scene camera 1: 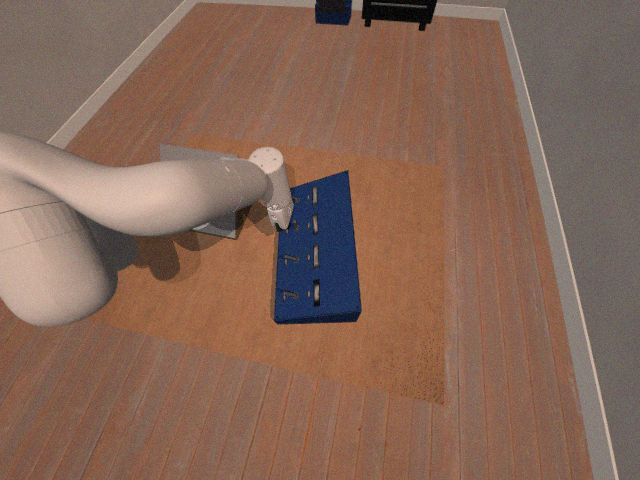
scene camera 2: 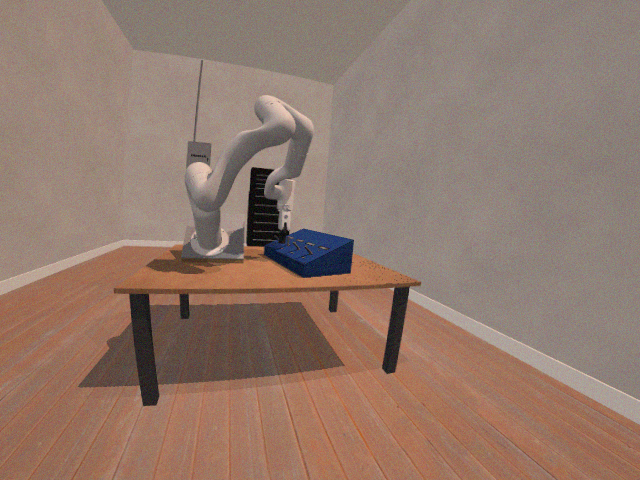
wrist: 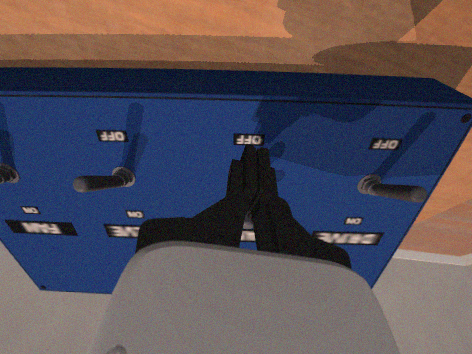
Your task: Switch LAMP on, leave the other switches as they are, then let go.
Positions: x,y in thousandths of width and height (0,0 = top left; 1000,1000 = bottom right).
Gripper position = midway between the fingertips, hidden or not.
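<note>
You'd see my gripper here (wrist: 531,453), and there's a blue sloped switch panel (wrist: 363,380) in sight as well.
</note>
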